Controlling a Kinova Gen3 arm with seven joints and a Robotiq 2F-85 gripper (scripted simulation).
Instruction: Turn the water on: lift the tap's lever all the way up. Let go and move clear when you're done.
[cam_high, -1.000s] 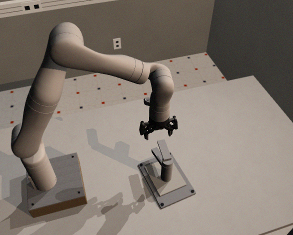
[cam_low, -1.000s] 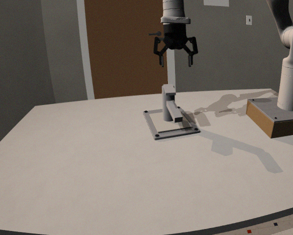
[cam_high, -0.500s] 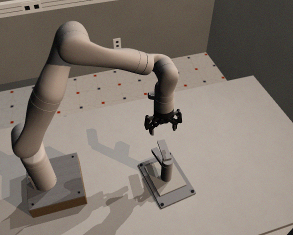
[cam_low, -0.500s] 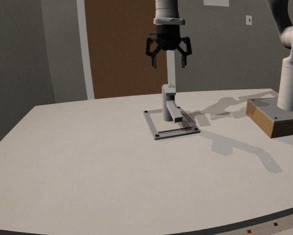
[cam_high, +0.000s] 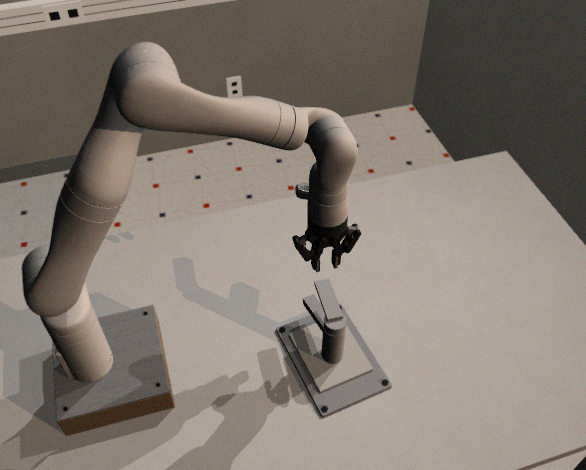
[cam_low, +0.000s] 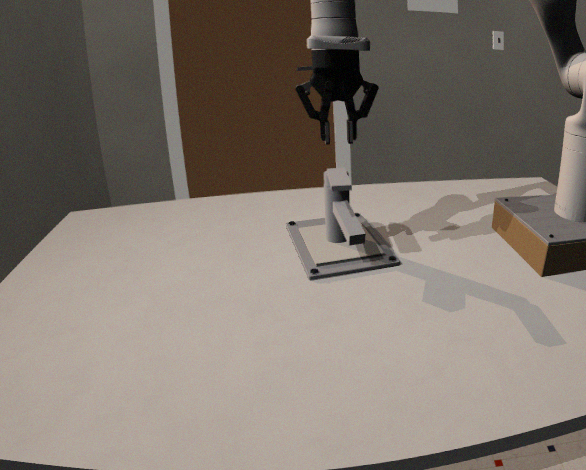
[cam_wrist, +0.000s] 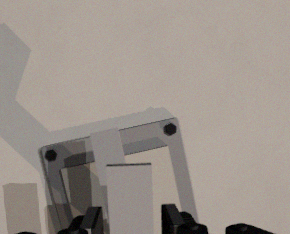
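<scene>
The flat lever lies 3 cm to the right of my hand and 9 cm below it. Round my hand: grey tap 6 cm to the right, 14 cm below; then plate frame 8 cm to the right, 23 cm below.
</scene>
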